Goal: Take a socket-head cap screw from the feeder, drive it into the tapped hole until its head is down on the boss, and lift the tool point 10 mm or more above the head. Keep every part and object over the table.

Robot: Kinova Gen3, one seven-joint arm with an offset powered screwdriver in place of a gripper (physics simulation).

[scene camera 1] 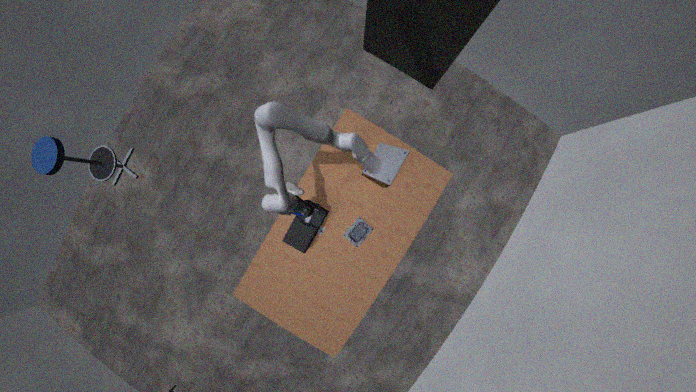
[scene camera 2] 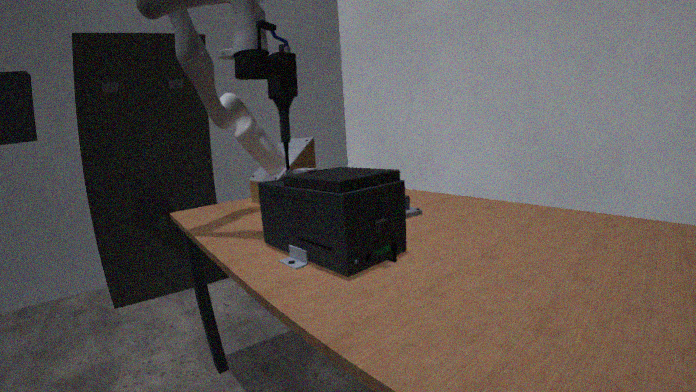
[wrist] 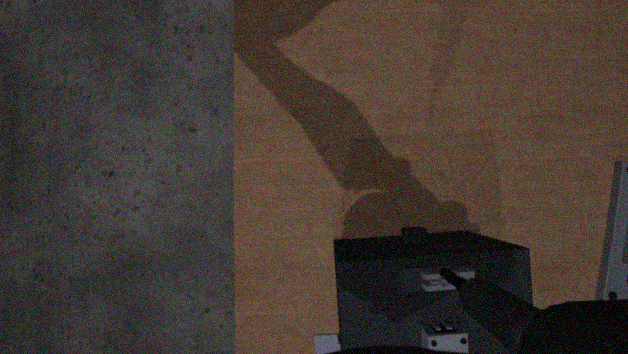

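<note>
The screw feeder (scene camera 1: 300, 237) (scene camera 2: 305, 215) (wrist: 370, 305) is a black box near the table's edge. My screwdriver (scene camera 2: 287, 166) (wrist: 444, 273) points straight down, its thin bit tip at the light metal pickup piece (wrist: 431, 283) on the feeder's top. The feeder's raised lid partly hides this spot in scene camera 2. The frames do not show whether the tip touches a screw or carries one. The grey part with the tapped hole (scene camera 1: 358, 232) (scene camera 2: 414, 212) (wrist: 611, 272) lies on the table beside the feeder, apart from it. Its hole and boss are too small to make out.
The arm's grey base plate (scene camera 1: 392, 162) stands at one end of the wooden table (scene camera 1: 320, 300) (scene camera 2: 525, 300) (wrist: 280, 280). A small metal bracket (scene camera 2: 298, 257) (wrist: 327, 343) sits at the feeder's foot. A blue stool (scene camera 1: 46, 156) stands on the floor away from the table.
</note>
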